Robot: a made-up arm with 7 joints. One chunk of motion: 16 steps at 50 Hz.
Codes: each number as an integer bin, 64 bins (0 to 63) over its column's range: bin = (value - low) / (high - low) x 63, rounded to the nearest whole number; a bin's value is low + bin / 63 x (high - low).
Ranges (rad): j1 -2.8..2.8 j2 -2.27..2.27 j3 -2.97..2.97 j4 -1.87..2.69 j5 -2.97..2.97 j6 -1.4..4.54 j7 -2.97..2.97
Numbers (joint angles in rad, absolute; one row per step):
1: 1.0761 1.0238 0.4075 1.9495 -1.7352 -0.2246 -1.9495
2: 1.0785 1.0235 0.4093 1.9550 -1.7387 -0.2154 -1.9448
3: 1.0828 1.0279 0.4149 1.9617 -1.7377 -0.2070 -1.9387
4: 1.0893 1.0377 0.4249 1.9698 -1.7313 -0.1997 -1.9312
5: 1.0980 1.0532 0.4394 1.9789 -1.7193 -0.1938 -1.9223
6: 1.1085 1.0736 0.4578 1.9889 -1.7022 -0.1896 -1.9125
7: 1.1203 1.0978 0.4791 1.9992 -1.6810 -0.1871 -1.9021
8: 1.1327 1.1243 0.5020 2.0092 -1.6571 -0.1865 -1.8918
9: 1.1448 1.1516 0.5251 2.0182 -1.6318 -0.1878 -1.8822
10: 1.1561 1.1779 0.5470 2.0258 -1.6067 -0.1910 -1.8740
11: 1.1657 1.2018 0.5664 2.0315 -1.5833 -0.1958 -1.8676
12: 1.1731 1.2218 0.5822 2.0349 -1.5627 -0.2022 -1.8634
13: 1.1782 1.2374 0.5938 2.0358 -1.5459 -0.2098 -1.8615
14: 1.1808 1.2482 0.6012 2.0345 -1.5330 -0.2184 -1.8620
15: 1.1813 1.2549 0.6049 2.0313 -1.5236 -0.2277 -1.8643
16: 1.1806 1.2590 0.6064 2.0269 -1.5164 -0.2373 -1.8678
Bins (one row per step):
1: 44 46 36 53 13 12 11
2: 44 46 36 53 13 13 11
3: 44 46 36 53 13 13 11
4: 44 46 36 53 13 13 11
5: 44 46 36 53 13 13 11
6: 44 46 36 53 13 13 11
7: 44 47 37 53 14 13 11
8: 44 47 37 54 14 13 11
9: 44 47 37 54 14 13 12
10: 45 48 37 54 14 13 12
11: 45 48 38 54 15 13 12
12: 45 48 38 54 15 13 12
13: 45 49 38 54 15 13 12
14: 45 49 38 54 15 13 12
15: 45 49 38 54 15 12 12
16: 45 49 38 54 15 12 12

